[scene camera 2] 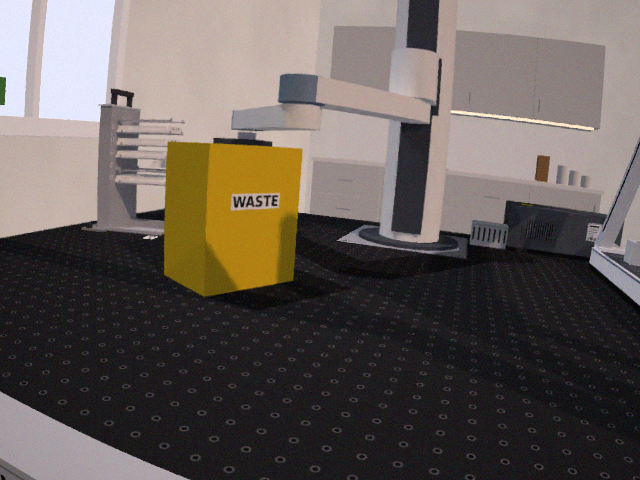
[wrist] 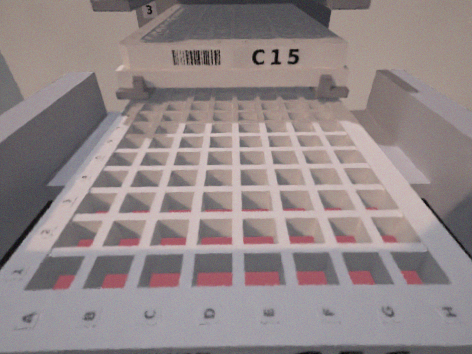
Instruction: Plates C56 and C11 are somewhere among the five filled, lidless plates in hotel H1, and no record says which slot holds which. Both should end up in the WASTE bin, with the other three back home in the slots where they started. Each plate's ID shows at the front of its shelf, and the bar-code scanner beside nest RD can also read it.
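Where they show: gripper, between the fingertips: [wrist: 235, 98]; arm's base, origin of its link: [scene camera 2: 408, 244].
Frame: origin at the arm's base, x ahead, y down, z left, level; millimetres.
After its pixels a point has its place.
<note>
My gripper [wrist: 235, 98] @(y -173, x 287, z -495 mm) is shut on a lidless white plate [wrist: 252, 183] @(y -166, x 273, z -455 mm) with red liquid in its wells, one finger along each side. The label is mostly cut off at the bottom edge; its visible character tops look like C56. The plate's far rows are in shadow near the shelf that holds plate C15 [wrist: 235, 56] @(y -187, x 288, z -499 mm), higher up and beyond. Hotel H1 [scene camera 2: 107, 170] @(y -147, x 387, z -610 mm) stands at the left in the scene view, with plates on its shelves. The yellow WASTE bin [scene camera 2: 253, 237] @(y -86, x 576, z -148 mm) stands in front and hides the fingers and held plate there. C11 cannot be made out.
A slot label "3" [wrist: 149, 9] @(y -188, x 376, z -608 mm) shows behind C15. The arm's column [scene camera 2: 413, 180] @(y -163, x 77, z 6 mm) stands right of the bin, its links reaching left above it. A grey slotted block [scene camera 2: 488, 235] @(y -42, x -45, z 201 mm) and a dark vented box [scene camera 2: 550, 227] @(y -85, x -34, z 357 mm) stand back right. A white-framed device [scene camera 2: 615, 273] @(y -44, x 248, z 450 mm) is at the right edge.
</note>
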